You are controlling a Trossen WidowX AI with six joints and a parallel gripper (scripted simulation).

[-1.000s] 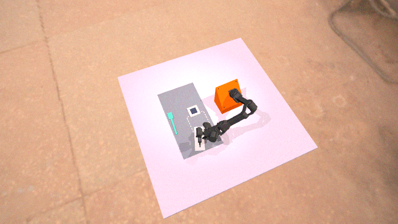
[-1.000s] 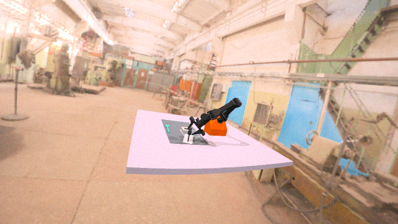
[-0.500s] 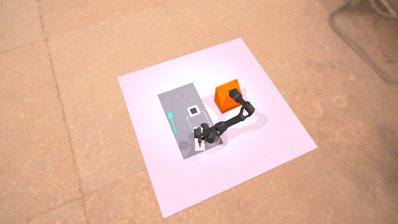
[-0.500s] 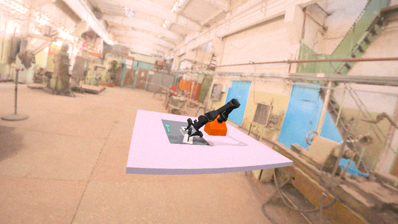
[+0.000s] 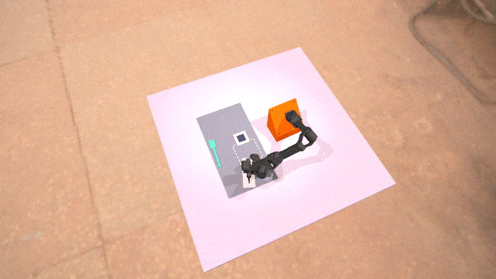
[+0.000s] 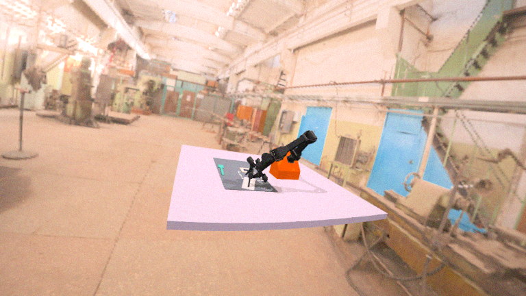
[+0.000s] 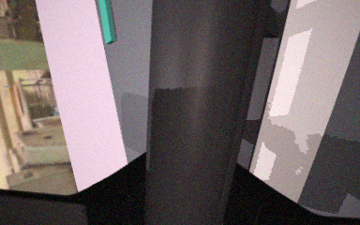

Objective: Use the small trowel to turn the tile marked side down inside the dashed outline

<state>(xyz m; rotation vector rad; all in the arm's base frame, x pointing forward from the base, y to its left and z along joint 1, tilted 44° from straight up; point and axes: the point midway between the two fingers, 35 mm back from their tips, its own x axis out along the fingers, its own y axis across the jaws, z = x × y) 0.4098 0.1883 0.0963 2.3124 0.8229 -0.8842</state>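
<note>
The tile is 100 mm behind my gripper tip, 250 mm to the right of it and 40 mm below it. The rest, counted from my gripper tip: teal flat tool: 110 mm ahead, 250 mm to the right, 40 mm below; then grey mat: 30 mm behind, 220 mm to the right, 60 mm below; then trowel: 20 mm behind, 10 mm to the left, 10 mm below.
</note>
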